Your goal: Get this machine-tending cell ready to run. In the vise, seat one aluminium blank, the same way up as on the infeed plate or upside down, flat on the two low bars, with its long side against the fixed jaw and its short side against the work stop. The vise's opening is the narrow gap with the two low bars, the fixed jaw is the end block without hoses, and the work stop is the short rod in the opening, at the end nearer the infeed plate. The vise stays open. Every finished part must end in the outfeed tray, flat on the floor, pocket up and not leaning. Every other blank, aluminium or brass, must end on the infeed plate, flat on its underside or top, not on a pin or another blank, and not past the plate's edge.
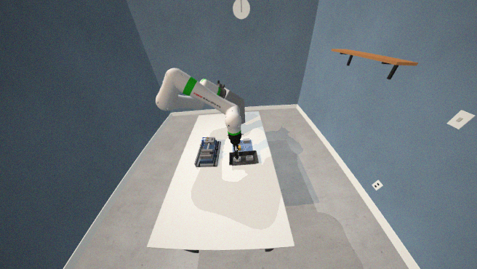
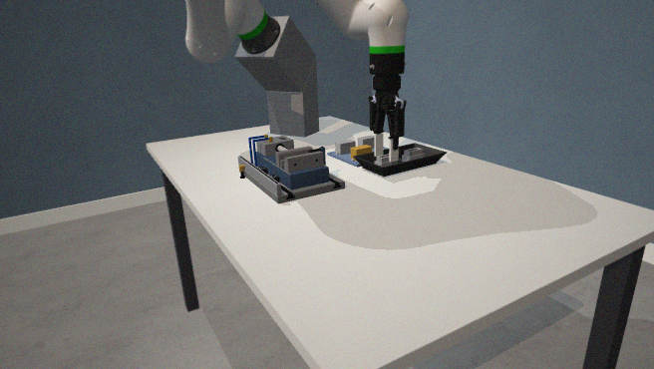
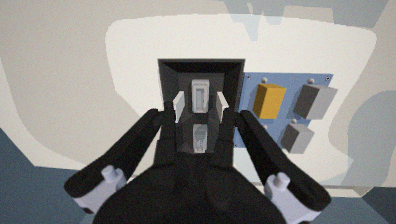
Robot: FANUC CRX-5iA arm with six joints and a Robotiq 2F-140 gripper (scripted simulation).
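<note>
My gripper is now 22 cm past the aluminium blank and 4 cm above it. The rest, counted from my hand: brass blank (13 cm behind, 4 cm below, 1 cm to the left).
</note>
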